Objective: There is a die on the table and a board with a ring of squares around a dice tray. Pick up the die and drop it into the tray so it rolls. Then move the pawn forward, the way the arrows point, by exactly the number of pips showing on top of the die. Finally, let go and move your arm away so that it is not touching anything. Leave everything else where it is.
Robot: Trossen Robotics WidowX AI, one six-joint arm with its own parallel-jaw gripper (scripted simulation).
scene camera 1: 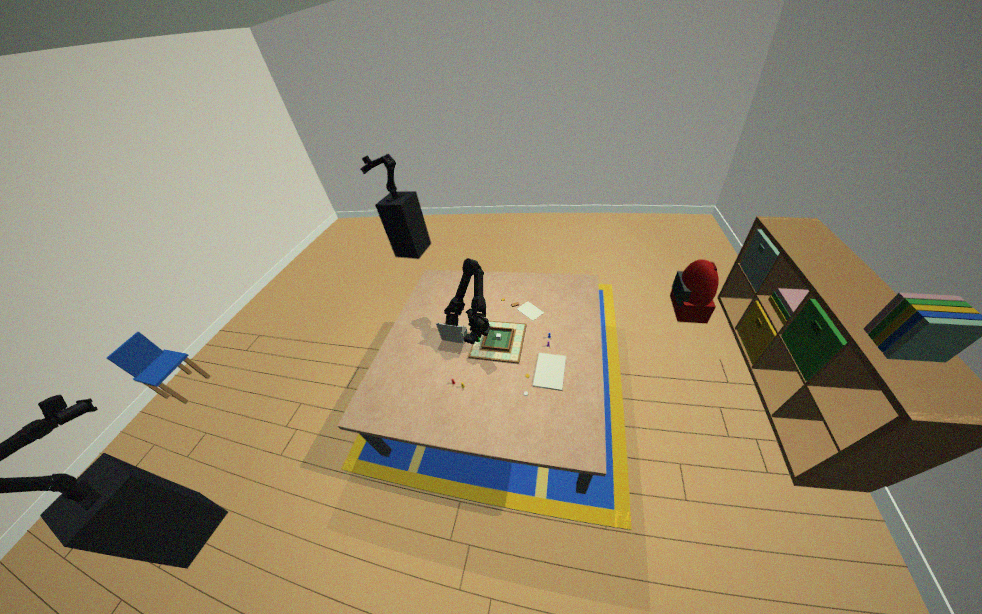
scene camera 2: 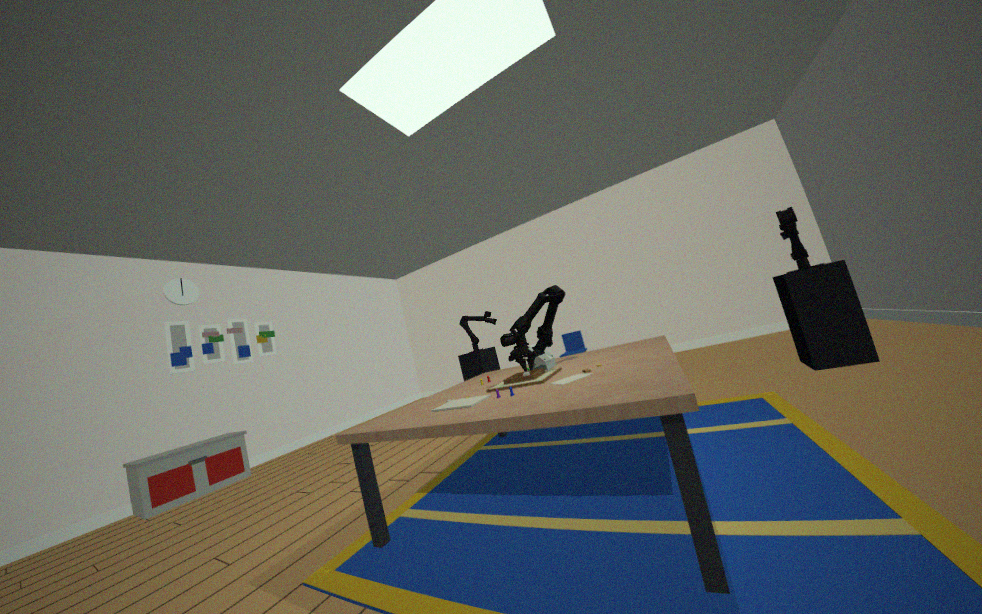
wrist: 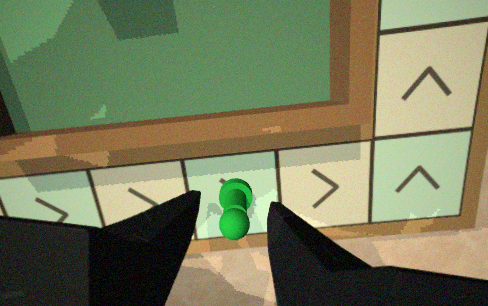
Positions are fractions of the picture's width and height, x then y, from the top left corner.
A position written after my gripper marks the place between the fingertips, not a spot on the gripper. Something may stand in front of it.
I see my gripper (wrist: 0.48,0.67), a green pawn (wrist: 0.48,0.64) and a green felt dice tray (wrist: 0.15,0.23).
